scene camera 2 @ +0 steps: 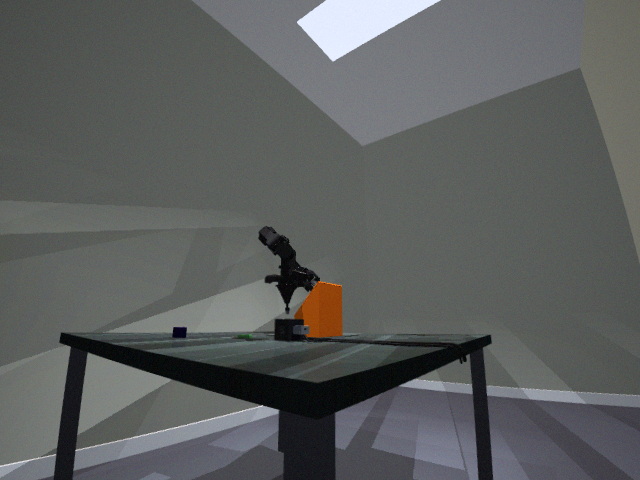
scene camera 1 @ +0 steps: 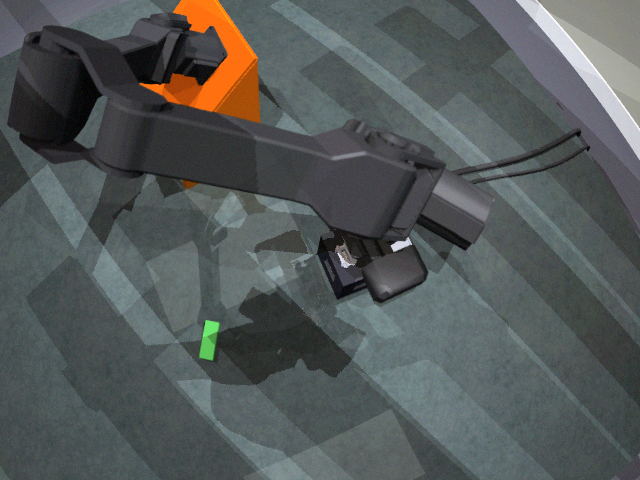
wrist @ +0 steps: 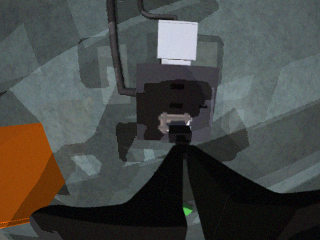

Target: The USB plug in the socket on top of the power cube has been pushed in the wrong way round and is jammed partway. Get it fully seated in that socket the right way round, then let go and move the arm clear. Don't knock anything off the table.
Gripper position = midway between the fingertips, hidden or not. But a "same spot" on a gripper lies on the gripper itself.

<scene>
My gripper shows in scene camera 2, in scene camera 1 (pixel 353 240) and in the wrist view. The same spot on my gripper: (scene camera 2: pixel 286 290) is (wrist: pixel 257 187).
</scene>
